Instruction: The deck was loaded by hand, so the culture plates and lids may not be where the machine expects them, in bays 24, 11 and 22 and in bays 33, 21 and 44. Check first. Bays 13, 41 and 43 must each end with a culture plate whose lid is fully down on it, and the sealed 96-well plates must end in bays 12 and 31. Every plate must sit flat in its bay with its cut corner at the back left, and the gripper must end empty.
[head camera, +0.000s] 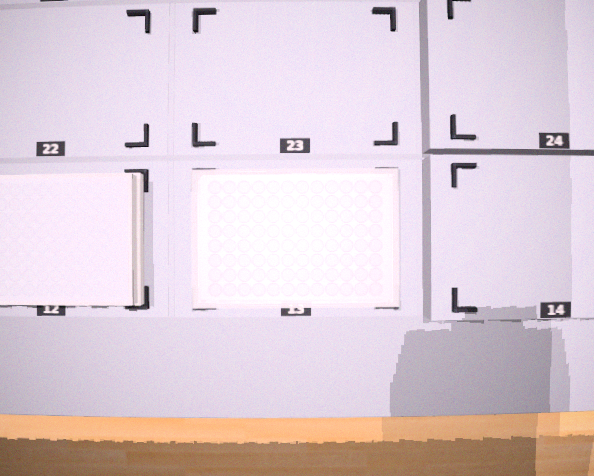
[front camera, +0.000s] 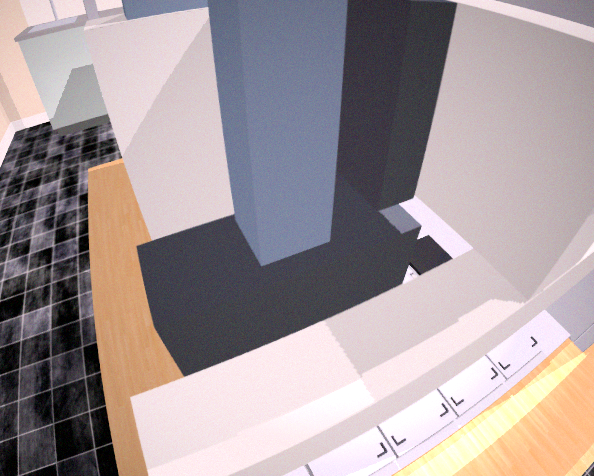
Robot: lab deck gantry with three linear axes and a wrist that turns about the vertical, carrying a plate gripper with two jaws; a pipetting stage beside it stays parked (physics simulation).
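Places are measured from the robot's base along level axes (x ahead, y left, z up), in centimetres.
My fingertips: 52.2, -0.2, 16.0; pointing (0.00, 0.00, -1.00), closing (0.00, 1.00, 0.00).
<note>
Behind a point stands the place of what it marks, as x, y, z.
In the head view, a pale plate (head camera: 295, 237) {39.2, 4.4, 1.7} with rows of faint round wells lies square in bay 13, covering most of its corner brackets. Whether a clear lid is on it, and its cut corner, I cannot tell. A white 96-well plate (head camera: 65, 240) {24.8, 4.2, 1.4} with a smooth top stands in bay 12, cut off by the left edge. The visible parts of bays 22 and 24 hold no plate. In the front view, part of a black-topped object (front camera: 431, 254) {37.4, 37.3, 1.7} shows behind the dark gripper body. The jaws are hidden there, so their state and anything between them cannot be seen.
The blue-grey column (front camera: 287, 150) {54.2, -0.6, 42.1} and a dark column (front camera: 417, 105) {57.2, 3.0, 44.7} fill the middle of the front view. A pale front wall (front camera: 240, 380) {61.3, -5.5, 40.0} crosses below them. Bays 14 and 24 lie right of a step (head camera: 426, 240) {47.6, 4.1, 0.6} in the deck. A wooden edge (head camera: 200, 429) {32.5, -8.9, -1.0} runs along the front.
</note>
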